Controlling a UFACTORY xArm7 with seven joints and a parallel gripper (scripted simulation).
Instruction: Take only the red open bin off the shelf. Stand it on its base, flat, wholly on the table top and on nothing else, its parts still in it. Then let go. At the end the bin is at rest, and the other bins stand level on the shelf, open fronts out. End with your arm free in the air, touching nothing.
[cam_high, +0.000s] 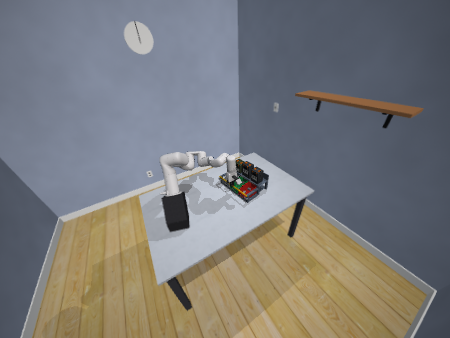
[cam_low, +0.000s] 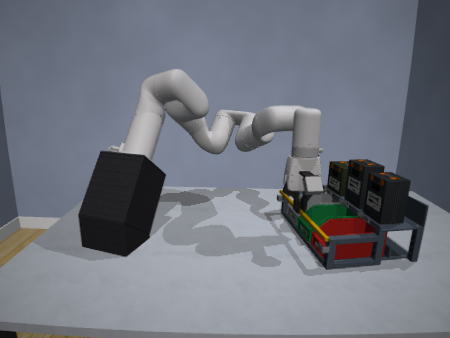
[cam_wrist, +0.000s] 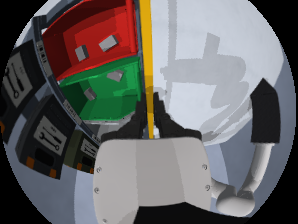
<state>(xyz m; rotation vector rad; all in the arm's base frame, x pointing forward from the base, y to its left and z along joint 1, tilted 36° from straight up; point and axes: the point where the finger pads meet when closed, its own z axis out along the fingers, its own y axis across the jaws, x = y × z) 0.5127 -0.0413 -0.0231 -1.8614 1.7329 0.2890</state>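
Now: the green bin 10 cm ahead of my hand, 6 cm below it and 1 cm to the left of it. The rest, counted from my hand: yellow bar: 2 cm below; then red open bin: 12 cm ahead, 10 cm to the right, 6 cm below; then grey bin: 13 cm to the left, 9 cm ahead, 6 cm below.
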